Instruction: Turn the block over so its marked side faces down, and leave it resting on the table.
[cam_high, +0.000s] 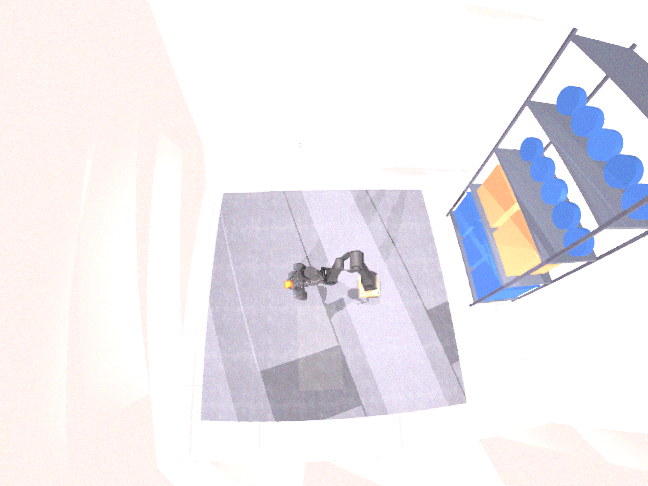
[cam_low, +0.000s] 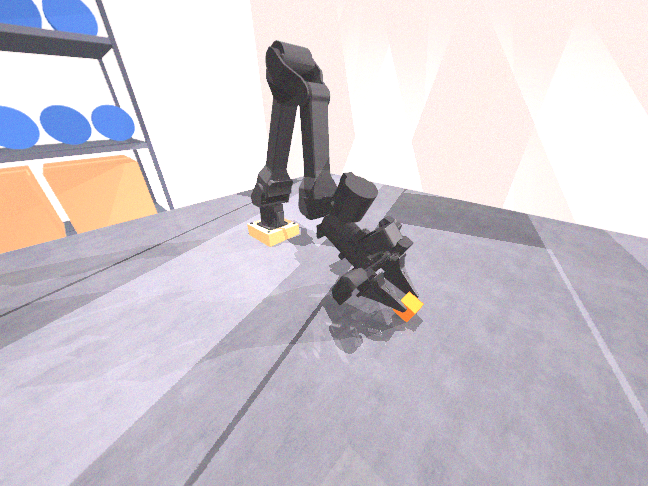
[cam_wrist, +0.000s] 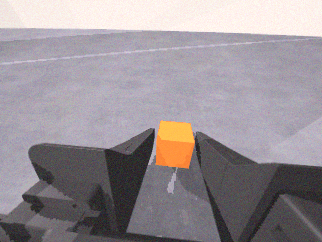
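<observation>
Right now my gripper tip is 20 mm above the orange block and 10 mm past it.
</observation>
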